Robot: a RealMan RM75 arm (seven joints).
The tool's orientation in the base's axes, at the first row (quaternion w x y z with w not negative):
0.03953 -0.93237 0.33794 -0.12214
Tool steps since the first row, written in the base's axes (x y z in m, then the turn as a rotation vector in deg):
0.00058 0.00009 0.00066 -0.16 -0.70 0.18
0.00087 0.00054 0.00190 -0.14 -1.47 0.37
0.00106 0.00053 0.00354 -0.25 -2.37 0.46
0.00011 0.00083 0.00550 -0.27 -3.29 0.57
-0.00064 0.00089 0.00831 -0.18 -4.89 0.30
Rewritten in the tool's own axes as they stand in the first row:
0.00051 -0.00053 -0.00049 0.37 0.61 -0.21
0.00068 -0.00125 -0.00162 0.91 1.16 -0.38
0.00116 -0.00162 -0.00316 1.42 1.90 -0.49
0.00066 -0.00157 -0.00530 2.02 2.61 -0.59
0.00063 -0.00159 -0.00821 3.06 3.82 -0.29

